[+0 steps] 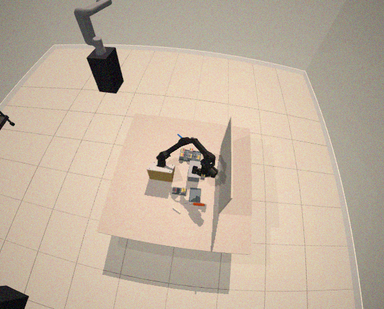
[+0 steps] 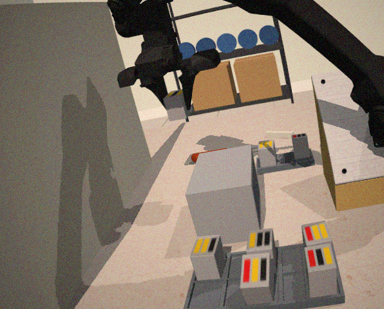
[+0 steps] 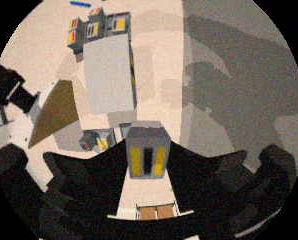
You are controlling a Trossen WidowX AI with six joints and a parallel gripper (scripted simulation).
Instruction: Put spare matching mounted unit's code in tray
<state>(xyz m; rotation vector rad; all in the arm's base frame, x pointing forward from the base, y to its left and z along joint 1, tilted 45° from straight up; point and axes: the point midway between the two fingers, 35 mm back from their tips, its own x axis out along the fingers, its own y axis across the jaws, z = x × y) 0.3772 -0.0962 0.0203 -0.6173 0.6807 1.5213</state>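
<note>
The flat grey tray lies 3 cm behind my gripper tip, 11 cm to the right of it and 18 cm below it. Also, from my gripper tip: grey mounted unit: 8 cm behind, 10 cm to the left, 13 cm below; then grey spare block: 2 cm above; then tall grey wall panel: 17 cm ahead, 11 cm to the left, 4 cm above.
</note>
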